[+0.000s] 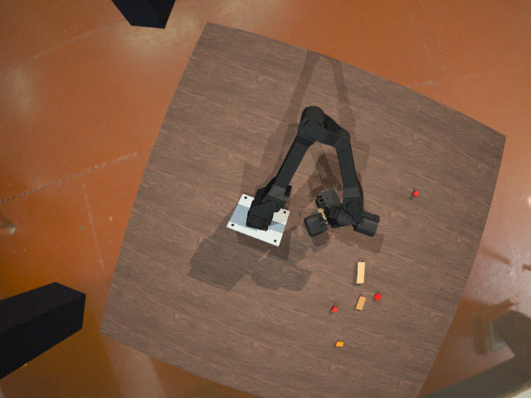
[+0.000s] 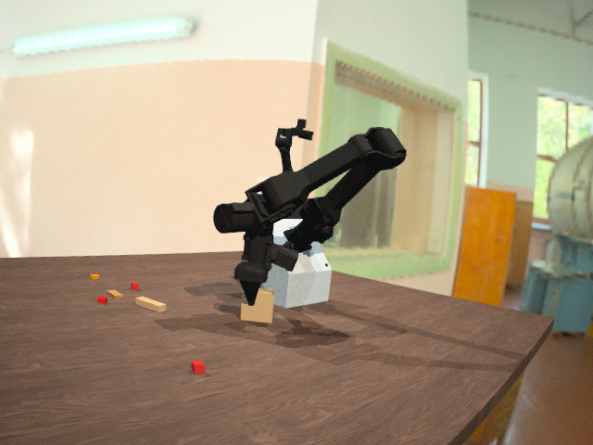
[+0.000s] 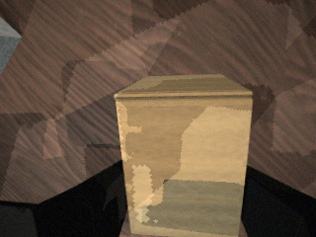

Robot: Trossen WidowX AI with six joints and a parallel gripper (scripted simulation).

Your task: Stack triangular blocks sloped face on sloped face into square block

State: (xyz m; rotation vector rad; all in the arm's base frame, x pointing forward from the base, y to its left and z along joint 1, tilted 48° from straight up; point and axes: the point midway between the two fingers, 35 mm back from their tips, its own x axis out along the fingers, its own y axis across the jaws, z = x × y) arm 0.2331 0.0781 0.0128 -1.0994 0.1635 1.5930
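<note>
Now: the tan triangular block 10 mm above my gripper tip. The rest, counted from my gripper tip: long tan bar 170 mm ahead, 160 mm to the right, 30 mm below; then orange cube 440 mm to the right, 170 mm ahead, 30 mm below.
</note>
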